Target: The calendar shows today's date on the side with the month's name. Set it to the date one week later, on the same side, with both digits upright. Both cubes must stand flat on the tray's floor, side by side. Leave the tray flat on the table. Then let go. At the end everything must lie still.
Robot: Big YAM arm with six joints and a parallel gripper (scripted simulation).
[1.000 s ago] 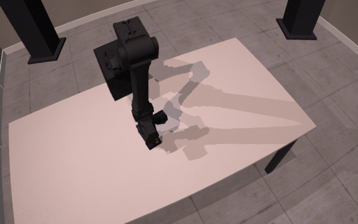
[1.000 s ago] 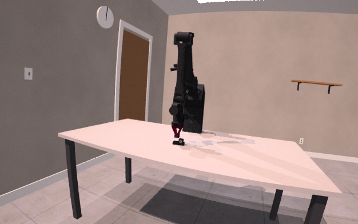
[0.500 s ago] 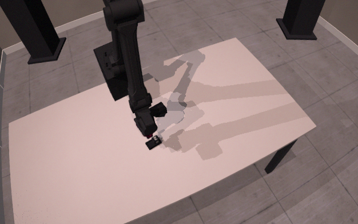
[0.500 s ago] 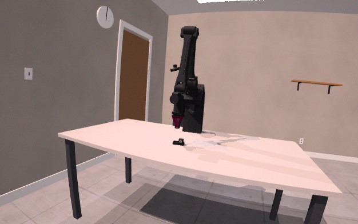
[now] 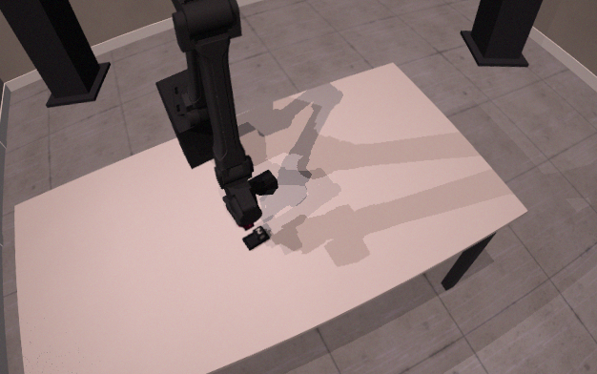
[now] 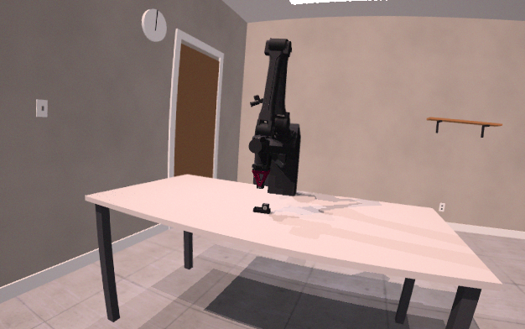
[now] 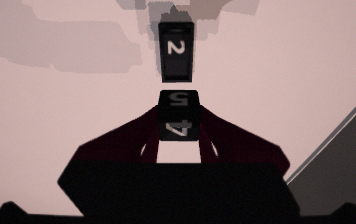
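Right now my hand is 12 cm above the black tray, 1 cm to the right of it and 1 cm past it. The rest, counted from my hand: black calendar block right at my hand.
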